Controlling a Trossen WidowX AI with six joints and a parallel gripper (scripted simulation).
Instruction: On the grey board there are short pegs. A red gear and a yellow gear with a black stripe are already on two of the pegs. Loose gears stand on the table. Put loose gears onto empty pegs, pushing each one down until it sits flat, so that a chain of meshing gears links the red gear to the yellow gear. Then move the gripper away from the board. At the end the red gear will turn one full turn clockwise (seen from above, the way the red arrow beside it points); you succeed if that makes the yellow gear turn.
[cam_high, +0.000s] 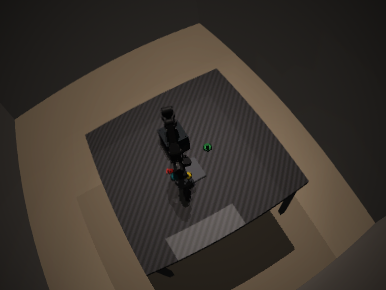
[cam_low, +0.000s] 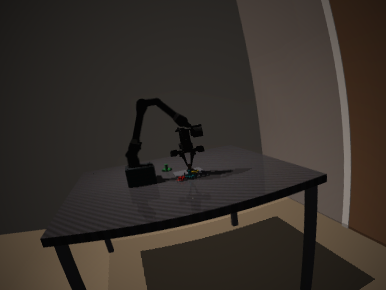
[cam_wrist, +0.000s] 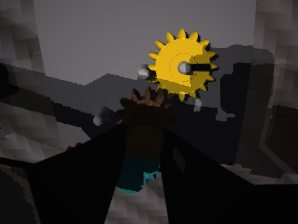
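My gripper tip is now 30 mm short of the yellow gear, 30 mm to the right of it and 40 mm above it. The rest, counted from my gripper tip: brown gear 10 mm below; then teal gear 20 mm behind, 40 mm to the right, 30 mm below; then red gear 70 mm behind, 50 mm to the right, 40 mm below.
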